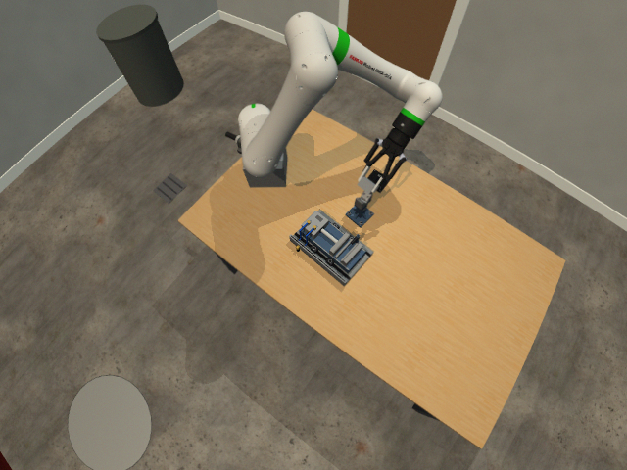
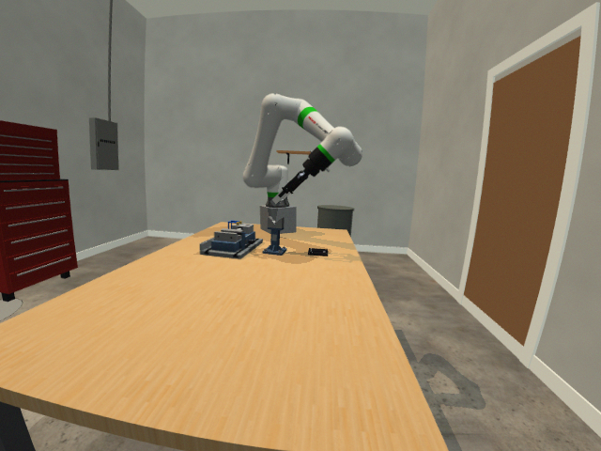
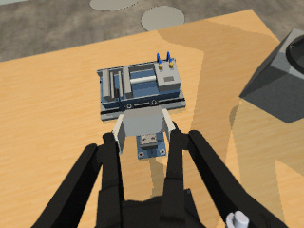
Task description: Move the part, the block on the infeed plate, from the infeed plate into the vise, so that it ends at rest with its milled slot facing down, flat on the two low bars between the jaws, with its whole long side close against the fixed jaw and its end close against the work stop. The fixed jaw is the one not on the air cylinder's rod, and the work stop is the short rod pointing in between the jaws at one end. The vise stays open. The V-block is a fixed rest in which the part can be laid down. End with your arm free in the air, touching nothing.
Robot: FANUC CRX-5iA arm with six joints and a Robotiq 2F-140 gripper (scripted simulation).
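My gripper is now 2 cm above the part and 1 cm to the left of it. Also, from my hand: white cylinder rod 21 cm to the right, 18 cm below, 5 cm behind; then work stop 18 cm to the right, 16 cm below, 4 cm ahead; then moving jaw 22 cm to the right, 18 cm below.
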